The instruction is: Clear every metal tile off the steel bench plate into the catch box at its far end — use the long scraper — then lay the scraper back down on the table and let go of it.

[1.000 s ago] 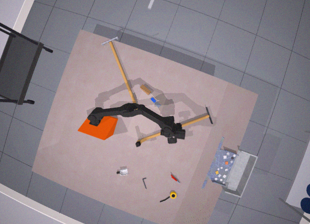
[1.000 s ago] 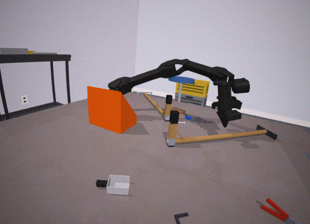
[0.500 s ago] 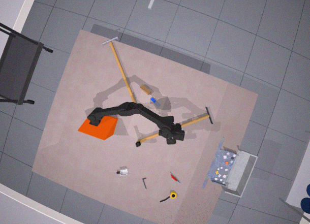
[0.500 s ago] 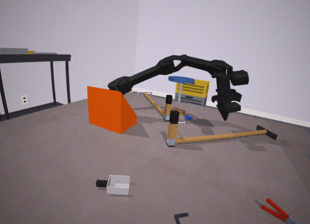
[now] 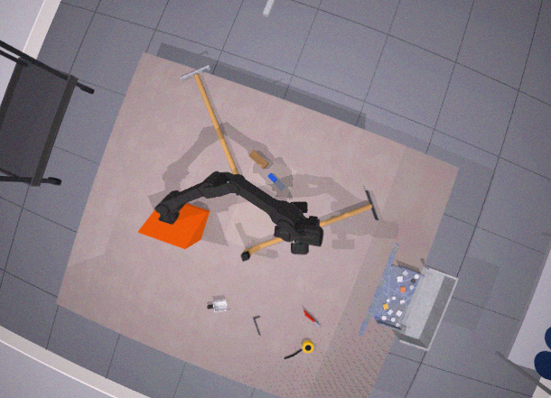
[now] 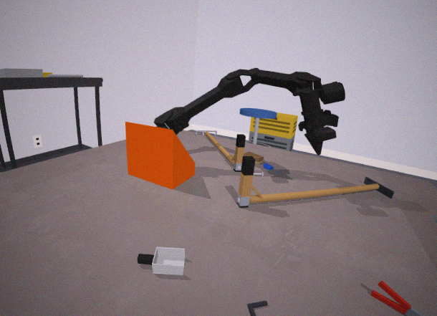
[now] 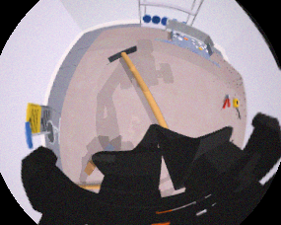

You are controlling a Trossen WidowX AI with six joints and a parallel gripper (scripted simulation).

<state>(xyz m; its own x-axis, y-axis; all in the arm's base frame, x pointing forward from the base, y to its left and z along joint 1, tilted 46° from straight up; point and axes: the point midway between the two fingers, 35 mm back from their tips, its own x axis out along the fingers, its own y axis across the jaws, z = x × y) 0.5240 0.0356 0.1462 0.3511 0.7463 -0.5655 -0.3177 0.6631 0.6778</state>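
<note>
Now: the long scraper 80 mm below my gripper tip, 40 mm ahead of it and 20 mm to the right of it. From my gripper tip the other things lie so: wooden block 260 mm behind, 200 mm to the left, 130 mm below; then blue tool 160 mm behind, 130 mm to the left, 130 mm below; then hex key 500 mm to the right, 140 mm below, 60 mm behind.
</note>
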